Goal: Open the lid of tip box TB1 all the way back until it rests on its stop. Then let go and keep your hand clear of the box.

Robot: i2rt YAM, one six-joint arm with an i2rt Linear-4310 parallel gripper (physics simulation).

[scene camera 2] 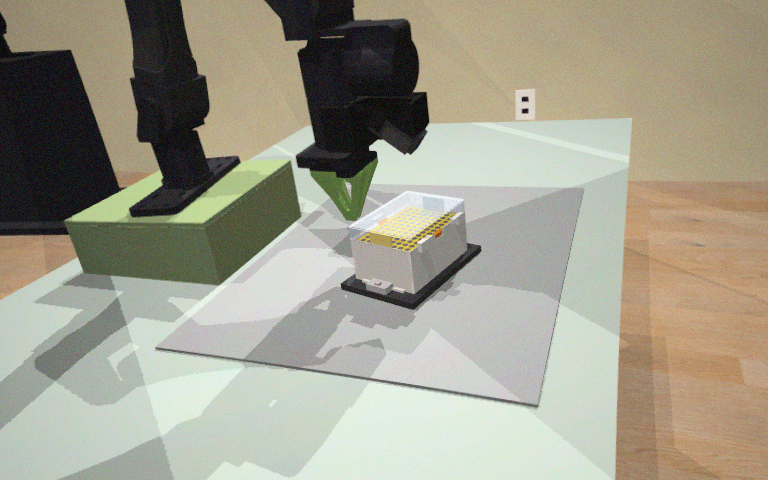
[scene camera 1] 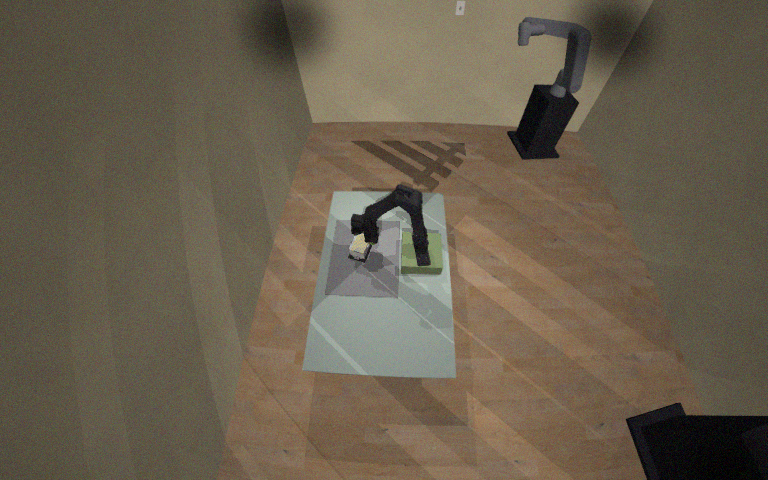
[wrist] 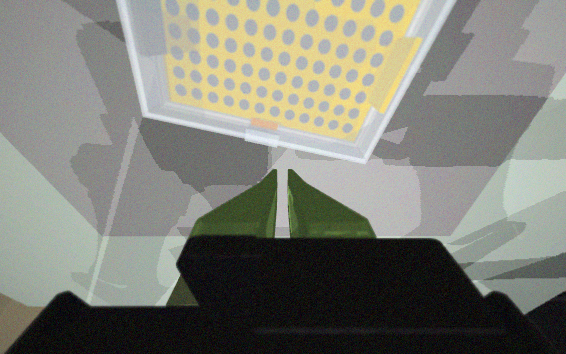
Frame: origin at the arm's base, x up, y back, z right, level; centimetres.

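Where they show: gripper, fingertip midpoint: (scene camera 2: 353, 218) (scene camera 1: 372, 244) (wrist: 282, 177); arm's base, origin of the base link: (scene camera 2: 191, 186) (scene camera 1: 421, 249).
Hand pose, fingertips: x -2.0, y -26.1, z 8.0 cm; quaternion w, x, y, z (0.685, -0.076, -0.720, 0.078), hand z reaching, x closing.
Observation:
Each offset is from my fingertips to the top centre of the thing. "*": to the spot under its first point. Level surfaces: height alone.
Tip box TB1 @(dy -7.2, dx +1.2, dz +1.3 cm) (scene camera 1: 358, 247) (scene camera 2: 382, 266) is a pale box with a yellow, hole-dotted rack inside, standing on a black base @(* dy -11.8, dx -5.8, dz +3.9 cm) (scene camera 2: 447, 275). Its clear lid @(* dy -10.0, dx +1.2, dz -1.6 cm) (scene camera 2: 434, 202) (wrist: 200, 127) lies closed on top. A small clear tab @(* dy -3.5, dx +1.2, dz -0.2 cm) (wrist: 262, 138) sticks out of the lid's near edge, by an orange mark. My gripper (scene camera 2: 352, 218) (wrist: 282, 177) is shut with a narrow gap between its green fingertips and nothing in it. The tips point down beside the lid's tab side, apart from the box in the wrist view. No opening shows between lid and box.
The box stands on a grey mat @(dx -6.5 cm) (scene camera 1: 362, 285) (scene camera 2: 481, 356) on the pale green table @(dx -6.8 cm) (scene camera 1: 379, 345). The arm's base is on a green block (scene camera 1: 408, 251) (scene camera 2: 141, 249) beside the mat. Another grey arm on a black pedestal (scene camera 1: 543, 121) stands on the floor far off.

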